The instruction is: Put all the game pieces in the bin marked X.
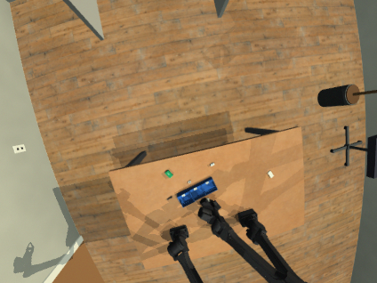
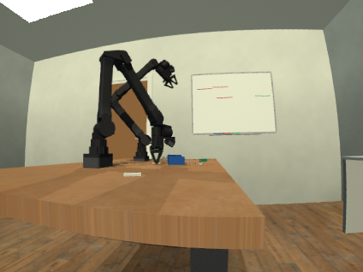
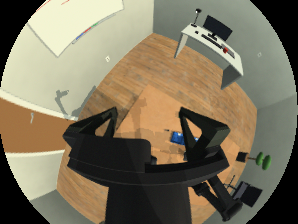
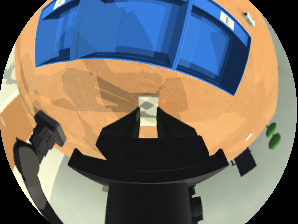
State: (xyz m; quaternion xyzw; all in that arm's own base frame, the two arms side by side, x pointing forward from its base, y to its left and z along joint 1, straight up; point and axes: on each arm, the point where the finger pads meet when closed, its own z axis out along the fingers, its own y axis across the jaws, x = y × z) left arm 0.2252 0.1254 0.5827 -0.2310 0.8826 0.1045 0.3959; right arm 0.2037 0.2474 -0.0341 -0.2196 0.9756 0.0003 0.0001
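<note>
Right now the blue bin is 9 cm ahead of my right hand, 6 cm to the left of it and 1 cm above it. Round my right hand: cream piece 1 cm below; then thin dark object 24 cm to the left, 8 cm ahead; then green piece 24 cm ahead, 21 cm to the left.
</note>
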